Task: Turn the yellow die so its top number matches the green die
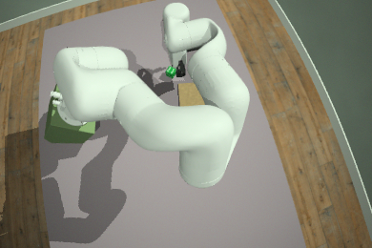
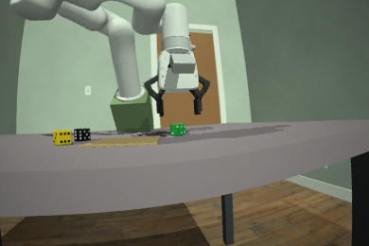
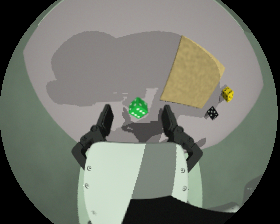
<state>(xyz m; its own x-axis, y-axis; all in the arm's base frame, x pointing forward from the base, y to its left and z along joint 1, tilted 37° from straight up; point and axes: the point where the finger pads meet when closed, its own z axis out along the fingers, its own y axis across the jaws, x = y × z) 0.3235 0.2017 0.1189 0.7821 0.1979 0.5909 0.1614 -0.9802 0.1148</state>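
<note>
Now: the green die 30 mm behind my hand, 10 mm to the right of it and 40 mm below it. Round my hand: yellow die: 90 mm ahead, 250 mm to the right, 40 mm below; black die: 10 mm ahead, 250 mm to the right, 40 mm below; mat: 70 mm ahead, 120 mm to the right, 60 mm below.
</note>
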